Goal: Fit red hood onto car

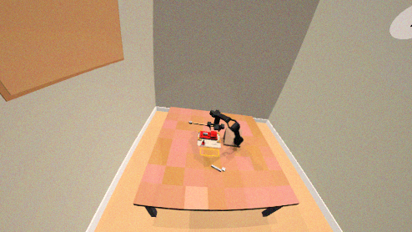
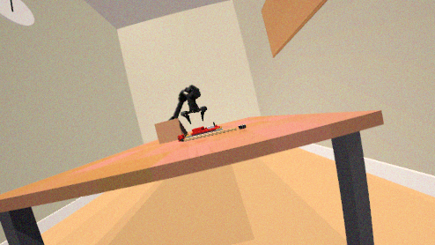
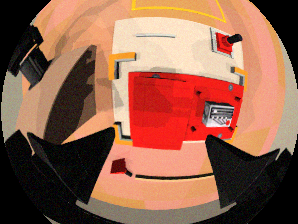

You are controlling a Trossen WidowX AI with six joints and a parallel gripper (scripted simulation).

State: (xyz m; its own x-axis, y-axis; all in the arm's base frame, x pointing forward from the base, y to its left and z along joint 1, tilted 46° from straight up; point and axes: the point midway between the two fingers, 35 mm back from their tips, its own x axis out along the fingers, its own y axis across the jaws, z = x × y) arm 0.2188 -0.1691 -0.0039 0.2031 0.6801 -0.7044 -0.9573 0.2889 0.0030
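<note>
My gripper tip is now 50 mm above the red hood. Also, from my gripper tip: pale jig: 80 mm below, 60 mm ahead, 20 mm to the left; engine: 90 mm ahead, 60 mm below, 10 mm to the right; grey bolt-like part: 410 mm to the left, 80 mm below, 50 mm ahead.
</note>
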